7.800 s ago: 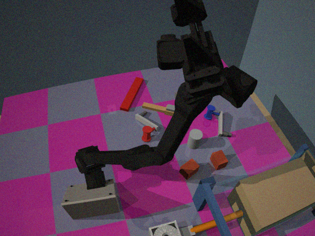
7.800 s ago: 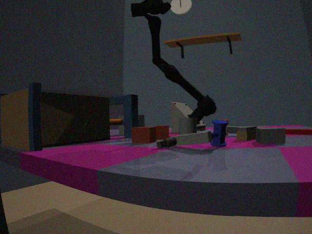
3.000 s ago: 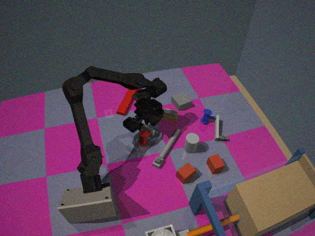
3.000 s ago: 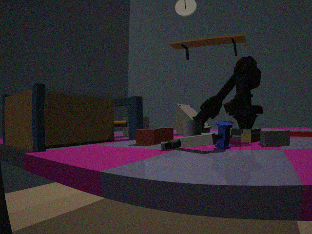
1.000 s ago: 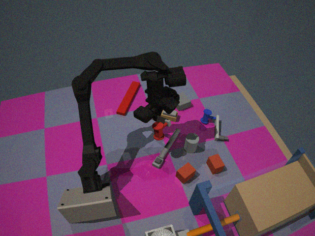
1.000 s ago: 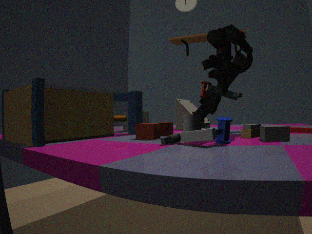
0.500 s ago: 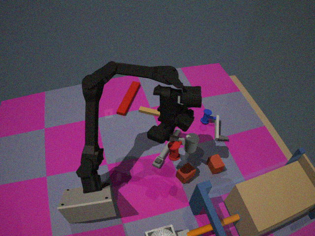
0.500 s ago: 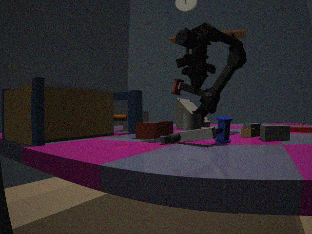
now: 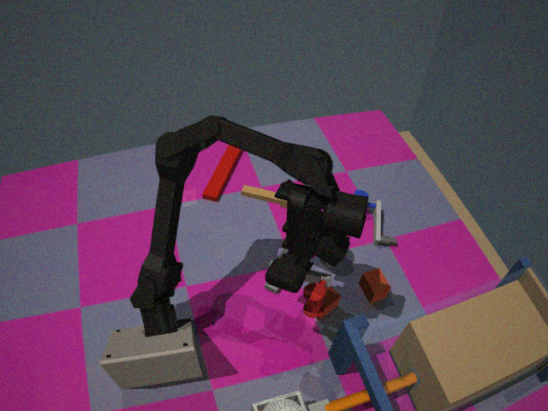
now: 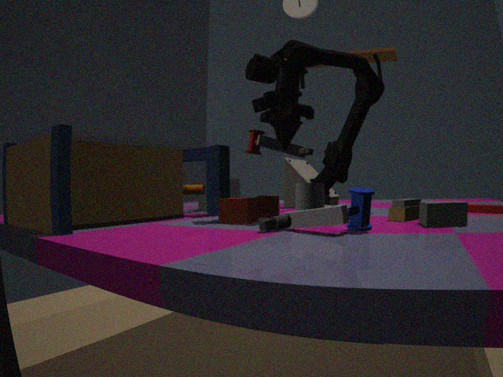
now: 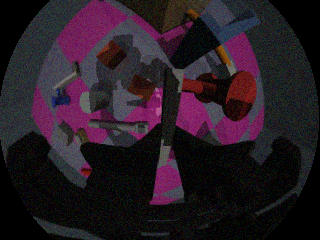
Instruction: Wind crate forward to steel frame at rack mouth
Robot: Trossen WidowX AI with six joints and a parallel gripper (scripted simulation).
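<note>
Now: gripper tip 6 cm to the left of the red knob, 2 cm below it and 1 cm short of it. Round my gripper tip: winch handle with red hub (1 cm to the right, 1 cm above); then blue steel frame (25 cm to the right, 5 cm ahead, 4 cm below); then pale grey cylinder (13 cm ahead, 12 cm to the left, 11 cm below).
</note>
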